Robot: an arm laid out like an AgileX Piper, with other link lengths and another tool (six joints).
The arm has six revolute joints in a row. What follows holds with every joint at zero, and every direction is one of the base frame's.
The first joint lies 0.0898 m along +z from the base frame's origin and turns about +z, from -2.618 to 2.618 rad.
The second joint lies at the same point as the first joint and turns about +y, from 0 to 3.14 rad.
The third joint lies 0.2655 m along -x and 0.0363 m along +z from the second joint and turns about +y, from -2.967 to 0 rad.
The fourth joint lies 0.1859 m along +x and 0.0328 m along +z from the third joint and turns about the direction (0.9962, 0, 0.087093), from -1.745 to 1.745 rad.
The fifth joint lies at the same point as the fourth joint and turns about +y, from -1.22 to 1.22 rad.
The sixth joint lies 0.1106 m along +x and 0.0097 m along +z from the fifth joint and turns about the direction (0.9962, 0, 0.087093), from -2.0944 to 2.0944 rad.
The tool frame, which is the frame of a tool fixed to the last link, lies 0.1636 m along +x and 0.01 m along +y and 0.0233 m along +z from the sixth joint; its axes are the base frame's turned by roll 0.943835, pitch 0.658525 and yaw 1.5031 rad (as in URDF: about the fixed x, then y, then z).
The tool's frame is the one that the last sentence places.
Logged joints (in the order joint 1, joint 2, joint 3, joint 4, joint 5, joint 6), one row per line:
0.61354 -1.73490 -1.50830 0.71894 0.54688 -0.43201
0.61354 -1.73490 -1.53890 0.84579 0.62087 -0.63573
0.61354 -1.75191 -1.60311 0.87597 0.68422 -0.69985
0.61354 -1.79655 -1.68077 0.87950 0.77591 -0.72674
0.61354 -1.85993 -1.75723 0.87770 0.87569 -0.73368
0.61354 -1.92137 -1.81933 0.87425 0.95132 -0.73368
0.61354 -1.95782 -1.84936 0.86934 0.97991 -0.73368
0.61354 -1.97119 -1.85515 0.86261 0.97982 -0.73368
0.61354 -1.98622 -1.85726 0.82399 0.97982 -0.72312
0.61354 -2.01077 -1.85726 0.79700 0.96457 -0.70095
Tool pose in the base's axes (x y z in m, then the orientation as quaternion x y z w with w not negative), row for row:
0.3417 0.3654 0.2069 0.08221 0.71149 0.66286 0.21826
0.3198 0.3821 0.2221 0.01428 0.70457 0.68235 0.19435
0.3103 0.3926 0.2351 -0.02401 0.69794 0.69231 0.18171
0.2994 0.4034 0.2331 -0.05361 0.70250 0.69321 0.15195
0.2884 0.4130 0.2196 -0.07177 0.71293 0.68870 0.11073
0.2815 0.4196 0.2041 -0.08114 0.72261 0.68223 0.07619
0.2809 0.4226 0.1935 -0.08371 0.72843 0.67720 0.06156
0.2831 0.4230 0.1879 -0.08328 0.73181 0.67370 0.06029
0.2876 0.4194 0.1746 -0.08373 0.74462 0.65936 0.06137
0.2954 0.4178 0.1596 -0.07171 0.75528 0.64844 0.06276
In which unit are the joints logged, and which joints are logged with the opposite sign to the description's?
The joints are logged in radians. Opposite sign: joint 2.
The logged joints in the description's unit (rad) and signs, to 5 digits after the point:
0.61354 1.73490 -1.50830 0.71894 0.54688 -0.43201
0.61354 1.73490 -1.53890 0.84579 0.62087 -0.63573
0.61354 1.75191 -1.60311 0.87597 0.68422 -0.69985
0.61354 1.79655 -1.68077 0.87950 0.77591 -0.72674
0.61354 1.85993 -1.75723 0.87770 0.87569 -0.73368
0.61354 1.92137 -1.81933 0.87425 0.95132 -0.73368
0.61354 1.95782 -1.84936 0.86934 0.97991 -0.73368
0.61354 1.97119 -1.85515 0.86261 0.97982 -0.73368
0.61354 1.98622 -1.85726 0.82399 0.97982 -0.72312
0.61354 2.01077 -1.85726 0.79700 0.96457 -0.70095

